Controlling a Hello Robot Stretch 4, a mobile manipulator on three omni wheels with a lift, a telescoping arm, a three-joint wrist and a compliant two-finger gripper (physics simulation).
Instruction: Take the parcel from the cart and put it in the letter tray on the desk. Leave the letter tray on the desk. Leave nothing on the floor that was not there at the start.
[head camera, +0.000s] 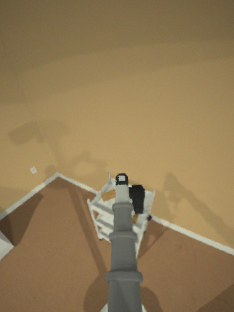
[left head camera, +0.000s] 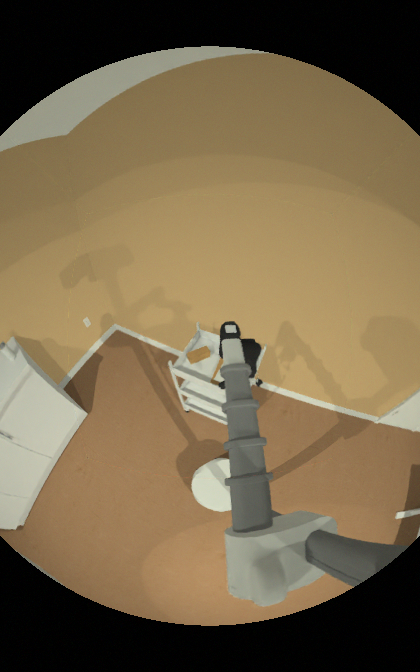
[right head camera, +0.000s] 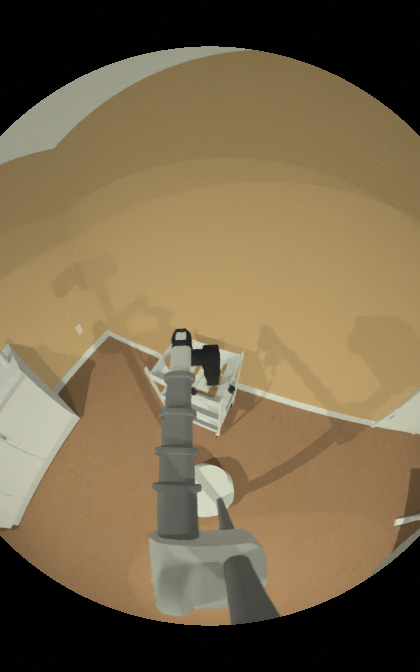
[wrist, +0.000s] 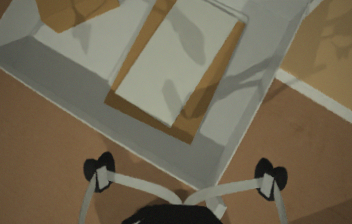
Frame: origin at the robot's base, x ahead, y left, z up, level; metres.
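Seen in the pictures: gripper, between the fingertips: (head camera: 135, 219) (wrist: 184, 169).
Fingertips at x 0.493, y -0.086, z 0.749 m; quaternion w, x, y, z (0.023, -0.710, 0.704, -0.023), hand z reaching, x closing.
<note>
A point is followed by its place in that frame.
The white cart (head camera: 150, 198) @[z 0.635, x 0.737, y -0.253 m] (left head camera: 192, 375) (right head camera: 231, 358) (wrist: 65, 70) @[z 0.634, x 0.635, y 0.138 m] stands near the wall. On its top shelf lies a small brown block-shaped box (left head camera: 198, 354) (wrist: 75, 12) @[z 0.668, x 0.730, y 0.113 m], toward the left. Right of it lies a larger, flat brown item with a white upper face (wrist: 150, 80) @[z 0.647, x 0.617, y -0.024 m], partly cut off in the wrist view. I cannot tell for certain which is the parcel. My gripper (left head camera: 240, 384) (right head camera: 212, 390) (wrist: 184, 169) @[z 0.749, x 0.493, y -0.086 m] is open, with its fingers wide apart, above the cart's front right corner. Nothing is between the fingertips. The desk and letter tray cannot be made out.
A white cabinet (left head camera: 40, 425) (right head camera: 35, 430) stands at the left. The wall is close behind the cart. The extended arm (head camera: 123, 255) @[z 1.158, x 0.193, y 0.001 m] (left head camera: 245, 425) (right head camera: 177, 430) hides part of the cart. A white round disc (left head camera: 212, 485) (right head camera: 212, 490) shows low beside the arm. White furniture edges show at the far right.
</note>
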